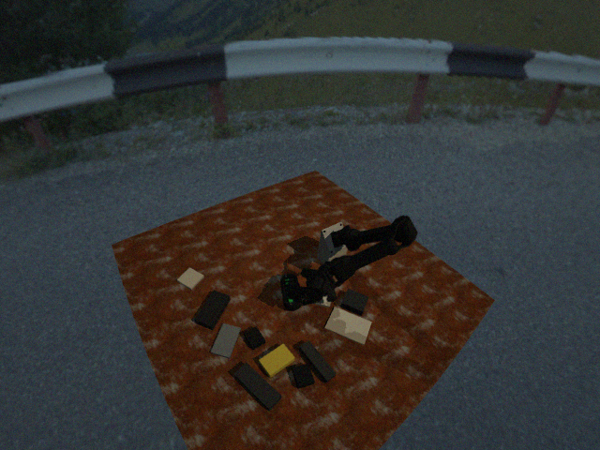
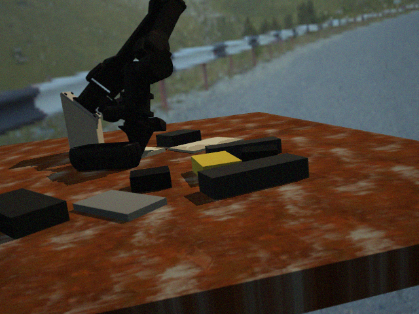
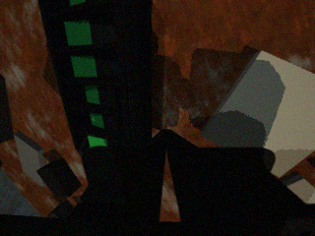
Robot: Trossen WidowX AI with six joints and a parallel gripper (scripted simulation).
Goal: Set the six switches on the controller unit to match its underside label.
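Now: gripper tip 8 cm past the cream tile and 1 cm to the right of it. Round my gripper tip: cream plate: 10 cm behind, 16 cm to the left; grey plate: 32 cm ahead; yellow block: 20 cm ahead, 15 cm to the left, 1 cm above.
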